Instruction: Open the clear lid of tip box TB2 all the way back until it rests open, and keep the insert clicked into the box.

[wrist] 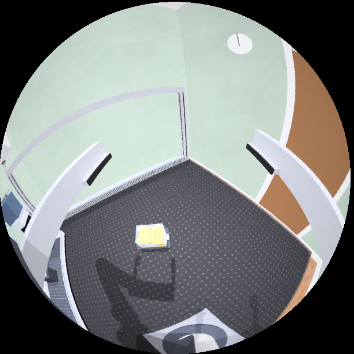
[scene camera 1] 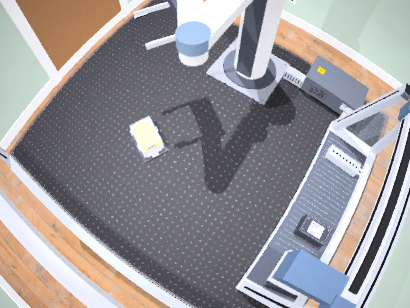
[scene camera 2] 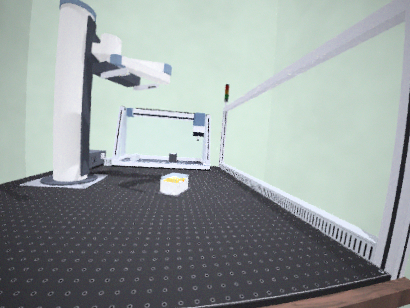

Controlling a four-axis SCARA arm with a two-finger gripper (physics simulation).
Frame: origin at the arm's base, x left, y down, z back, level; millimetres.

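Where they show: gripper, fingertip midpoint: (scene camera 1: 139,29) (scene camera 2: 144,79); arm's base, origin of the base link: (scene camera 1: 249,68) (scene camera 2: 70,181).
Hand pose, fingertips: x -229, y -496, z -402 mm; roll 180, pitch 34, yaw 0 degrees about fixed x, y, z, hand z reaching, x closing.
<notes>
Things, the pixels of their centre, and the offset from my fingertips. "spot": a spot on its surface instead. Level surfaces: height alone.
- tip box, body centre: (scene camera 1: 146,137) (scene camera 2: 175,183) dz -151, dx +77, dy +444 mm
- grey device, surface spot: (scene camera 1: 336,82) spot: dz +510, dx +617, dy +368 mm
- framed deck, its level: dy +434 mm
- white rack, surface spot: (scene camera 1: 344,160) spot: dz +189, dx +793, dy +389 mm
- dark block, surface spot: (scene camera 1: 312,230) spot: dz -137, dx +793, dy +362 mm
- blue-topped unit, surface spot: (scene camera 1: 312,275) spot: dz -336, dx +756, dy -5 mm
- slotted rail, surface spot: (scene camera 2: 310,217) spot: dz -602, dx -260, dy +462 mm
A tip box (scene camera 1: 146,136) (scene camera 2: 174,185) (wrist: 152,236), taken to be TB2 though no label is readable, stands upright on the dark perforated table. Its body is whitish, with yellow showing at the top. A pale clear edge shows above the yellow in scene camera 2; the lid's exact angle is hard to tell. Whether the insert is clicked in cannot be made out. My gripper (scene camera 1: 140,30) (wrist: 176,137) is open and empty, its two long fingers wide apart. It hangs high above the table, apart from the box, on the side toward the arm's base.
The arm's column (scene camera 1: 254,40) (scene camera 2: 70,100) stands on a pale base plate. A grey device (scene camera 1: 336,82) is beside it. A framed deck (scene camera 1: 300,200) holds a white rack (scene camera 1: 344,160), a dark block (scene camera 1: 312,230) and a blue-topped unit (scene camera 1: 312,275). A slotted rail (scene camera 2: 310,217) (wrist: 127,185) borders the table.
</notes>
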